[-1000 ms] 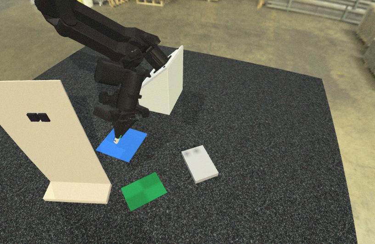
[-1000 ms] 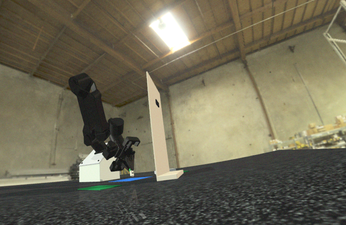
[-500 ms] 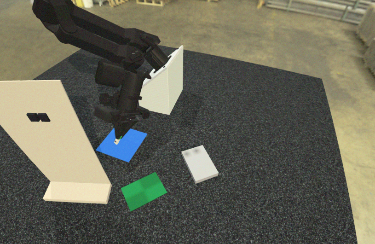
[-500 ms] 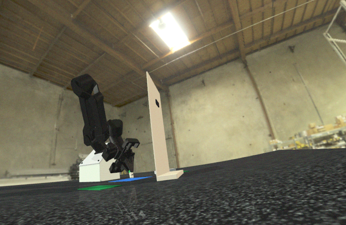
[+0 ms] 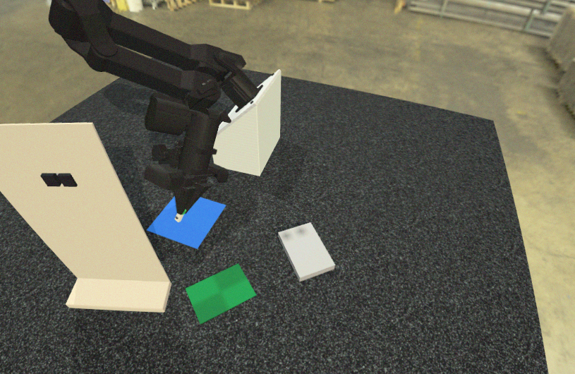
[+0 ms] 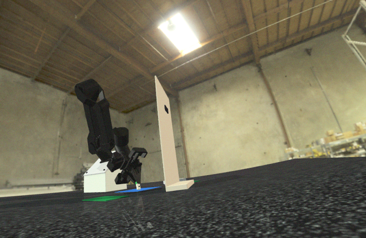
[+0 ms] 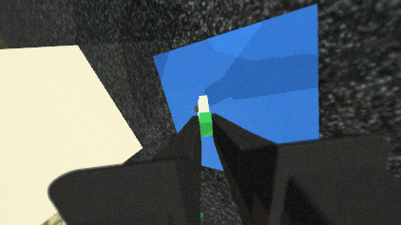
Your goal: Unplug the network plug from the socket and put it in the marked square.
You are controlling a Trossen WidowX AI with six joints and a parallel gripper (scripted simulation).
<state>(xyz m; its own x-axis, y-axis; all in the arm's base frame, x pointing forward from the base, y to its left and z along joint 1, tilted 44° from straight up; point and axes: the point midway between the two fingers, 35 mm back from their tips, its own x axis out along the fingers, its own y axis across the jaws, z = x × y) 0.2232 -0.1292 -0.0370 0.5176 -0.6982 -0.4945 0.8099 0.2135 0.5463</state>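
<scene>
The network plug lies right at my gripper tip. The rest, counted from my gripper tip: panel (170 mm ahead, 130 mm above, 30 mm to the right); blue square (20 mm below, 10 mm to the left, 10 mm behind).
</scene>
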